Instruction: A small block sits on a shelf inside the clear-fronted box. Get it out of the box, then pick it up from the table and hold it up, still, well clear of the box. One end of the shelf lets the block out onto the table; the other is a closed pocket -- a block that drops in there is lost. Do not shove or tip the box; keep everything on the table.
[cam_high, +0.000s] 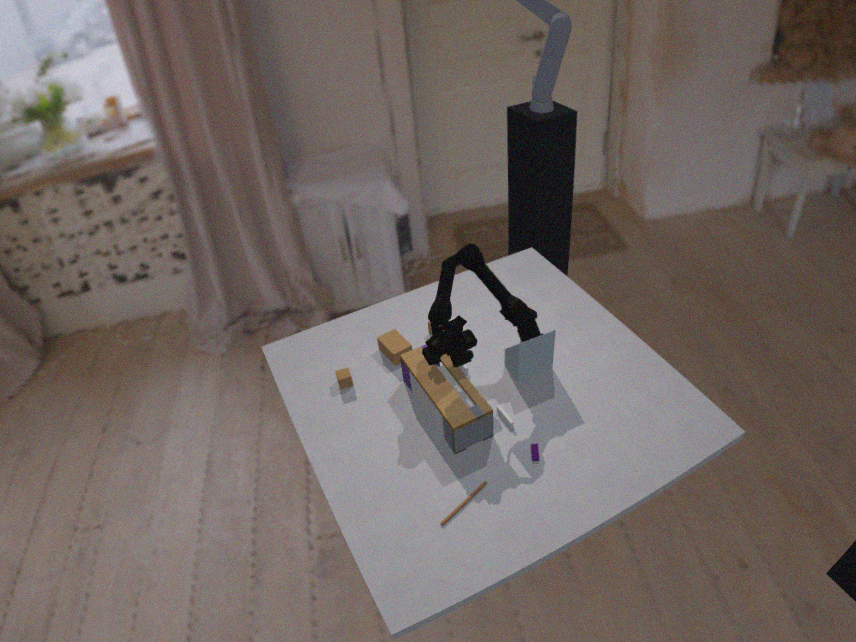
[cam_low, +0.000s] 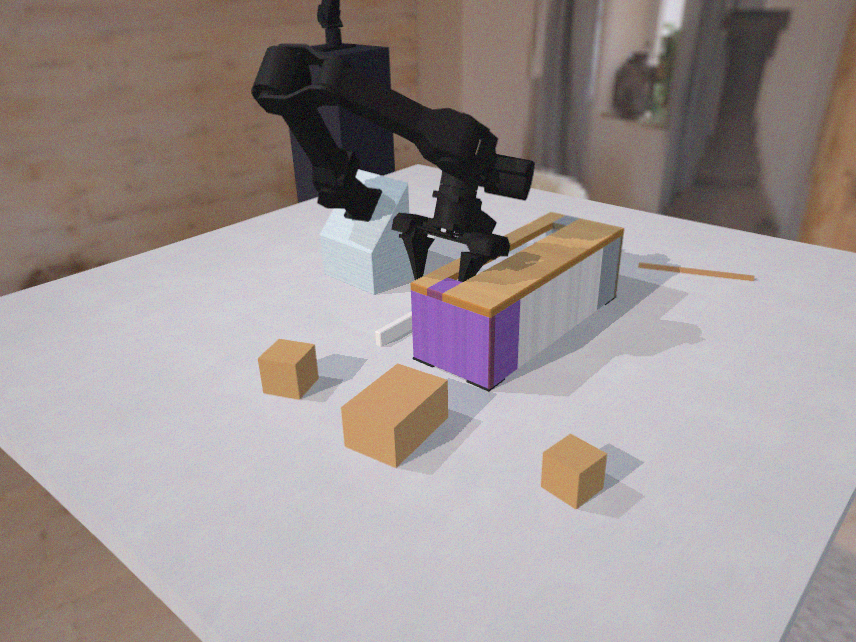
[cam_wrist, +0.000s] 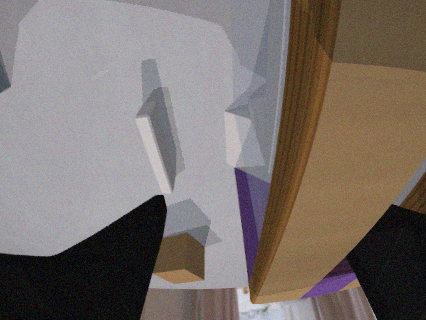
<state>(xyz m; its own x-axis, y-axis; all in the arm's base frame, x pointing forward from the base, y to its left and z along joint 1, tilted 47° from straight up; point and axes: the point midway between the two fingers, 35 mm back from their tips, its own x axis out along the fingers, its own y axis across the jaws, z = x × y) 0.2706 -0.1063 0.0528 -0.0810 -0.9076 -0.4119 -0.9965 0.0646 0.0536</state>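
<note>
My gripper tip is now 6 cm short of the small blue block and 1 cm to the left of it. The rest, counted from my gripper tip: wooden stick 48 cm to the left, 23 cm ahead, 9 cm below; box 12 cm to the left, 4 cm ahead, 3 cm below.
</note>
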